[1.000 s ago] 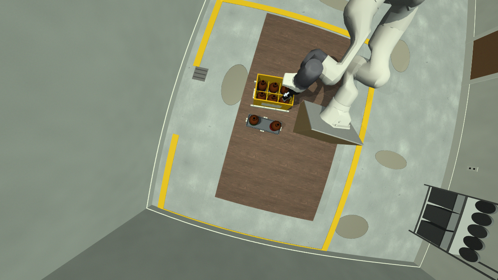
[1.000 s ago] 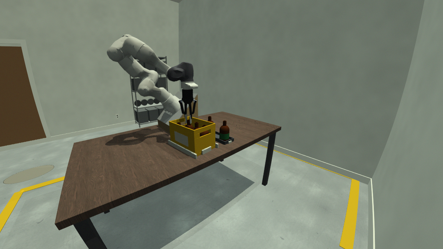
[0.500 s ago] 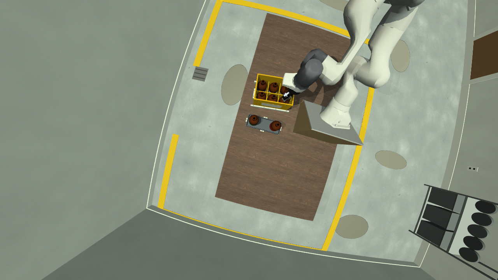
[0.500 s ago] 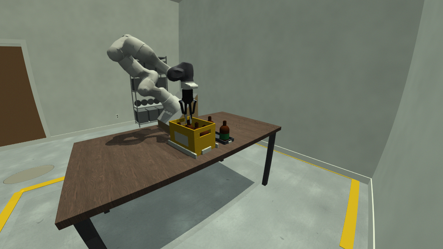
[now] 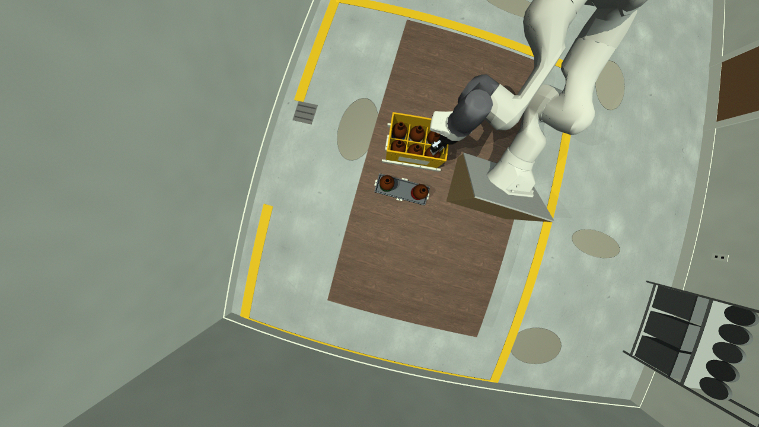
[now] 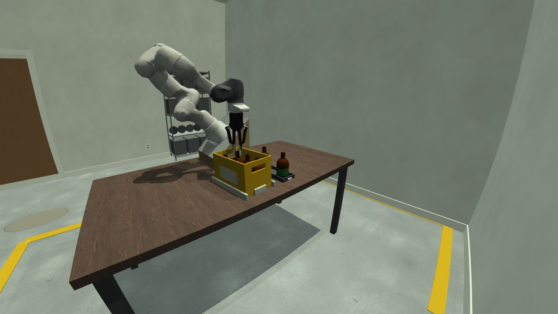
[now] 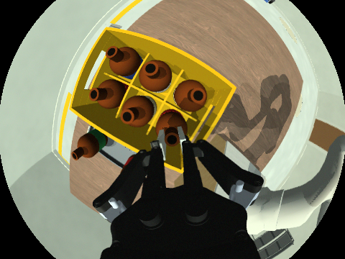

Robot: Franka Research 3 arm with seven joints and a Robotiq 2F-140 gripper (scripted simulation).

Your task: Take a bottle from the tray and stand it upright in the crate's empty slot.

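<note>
My gripper is now 9 cm short of the yellow crate, 4 cm to the left of it and 9 cm above it. Also, from my hand: grey tray (11 cm ahead, 19 cm to the left, 16 cm below).
</note>
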